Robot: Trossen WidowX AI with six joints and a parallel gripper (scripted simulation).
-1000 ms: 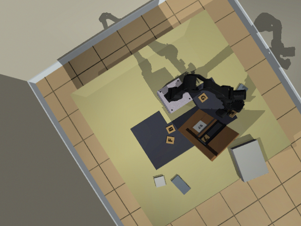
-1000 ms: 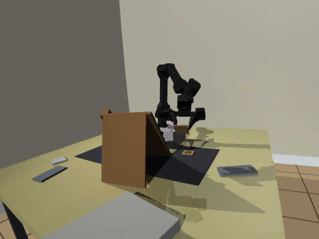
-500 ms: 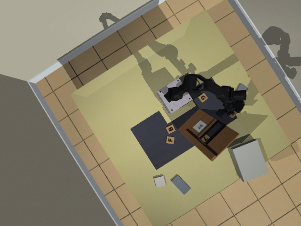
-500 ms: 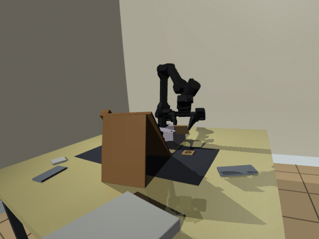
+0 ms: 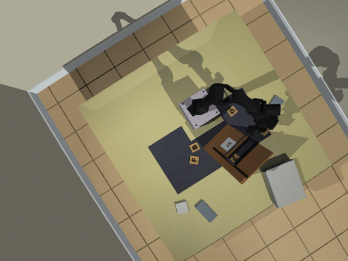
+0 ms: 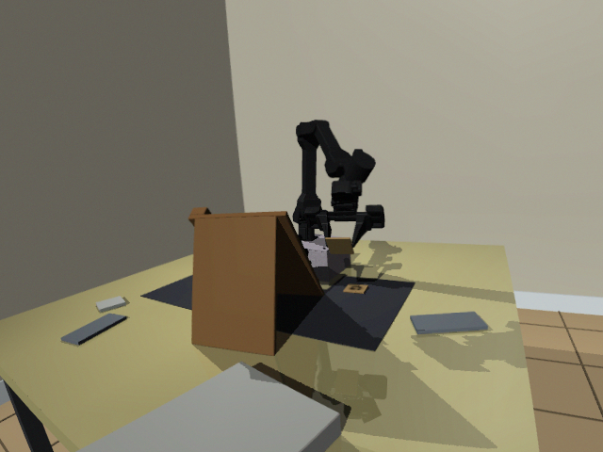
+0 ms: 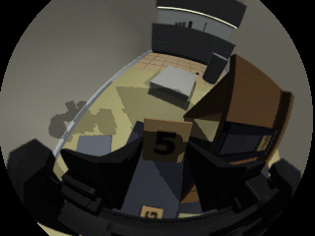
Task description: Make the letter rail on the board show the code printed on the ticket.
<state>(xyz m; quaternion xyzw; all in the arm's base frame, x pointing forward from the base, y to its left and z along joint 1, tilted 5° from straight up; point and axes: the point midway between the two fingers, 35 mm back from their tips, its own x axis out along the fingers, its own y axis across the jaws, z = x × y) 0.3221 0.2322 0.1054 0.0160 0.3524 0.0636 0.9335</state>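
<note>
The white ticket lies 20 cm to the right of my gripper tip, 8 cm below it and 4 cm behind it. From my gripper tip the other things lie so: dark mat (25 cm to the right, 18 cm below, 14 cm behind); small white block (70 cm to the right, 17 cm below, 13 cm ahead); large grey box (43 cm ahead, 16 cm below, 4 cm to the right).
</note>
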